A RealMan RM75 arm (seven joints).
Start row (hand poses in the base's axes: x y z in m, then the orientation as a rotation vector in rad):
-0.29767, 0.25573, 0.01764, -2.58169, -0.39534, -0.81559
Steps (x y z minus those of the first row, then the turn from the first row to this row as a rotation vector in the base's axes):
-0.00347, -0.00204, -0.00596, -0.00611, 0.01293, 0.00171
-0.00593, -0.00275, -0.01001, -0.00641, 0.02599, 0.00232
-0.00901, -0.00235, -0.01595, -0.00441, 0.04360, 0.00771
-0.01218, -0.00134, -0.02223, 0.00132, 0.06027, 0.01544
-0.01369, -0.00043, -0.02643, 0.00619, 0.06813, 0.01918
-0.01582, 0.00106, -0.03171, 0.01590, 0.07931, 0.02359
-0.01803, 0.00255, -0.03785, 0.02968, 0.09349, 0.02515
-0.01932, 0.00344, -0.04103, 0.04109, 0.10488, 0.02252
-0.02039, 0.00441, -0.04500, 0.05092, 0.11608, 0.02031
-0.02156, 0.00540, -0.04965, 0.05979, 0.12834, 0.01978
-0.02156, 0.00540, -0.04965, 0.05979, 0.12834, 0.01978
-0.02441, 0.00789, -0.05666, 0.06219, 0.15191, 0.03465
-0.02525, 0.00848, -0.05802, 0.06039, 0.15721, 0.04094
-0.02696, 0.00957, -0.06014, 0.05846, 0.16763, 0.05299
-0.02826, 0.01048, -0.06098, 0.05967, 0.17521, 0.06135
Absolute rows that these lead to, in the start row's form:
-0.30114, 0.25369, 0.01168, -2.59059, -0.39675, -0.79790
-0.30360, 0.25298, 0.00763, -2.59452, -0.39377, -0.78038
-0.30668, 0.25338, 0.00169, -2.59559, -0.39428, -0.75521
-0.30985, 0.25439, -0.00459, -2.59183, -0.39610, -0.73058
-0.31136, 0.25530, -0.00879, -2.58795, -0.39597, -0.71899
-0.31349, 0.25679, -0.01407, -2.58020, -0.39324, -0.70293
-0.31570, 0.25828, -0.02021, -2.57055, -0.38403, -0.68403
-0.31699, 0.25917, -0.02339, -2.56396, -0.37169, -0.67021
-0.31806, 0.26014, -0.02736, -2.55852, -0.36075, -0.65650
-0.31923, 0.26113, -0.03201, -2.55345, -0.35208, -0.64087
-0.31923, 0.26113, -0.03201, -2.55345, -0.35208, -0.64087
-0.32208, 0.26362, -0.03902, -2.55058, -0.36217, -0.60526
-0.32292, 0.26421, -0.04038, -2.55083, -0.36918, -0.59621
-0.32463, 0.26530, -0.04250, -2.54986, -0.38177, -0.57858
-0.32593, 0.26621, -0.04334, -2.54685, -0.38911, -0.56600

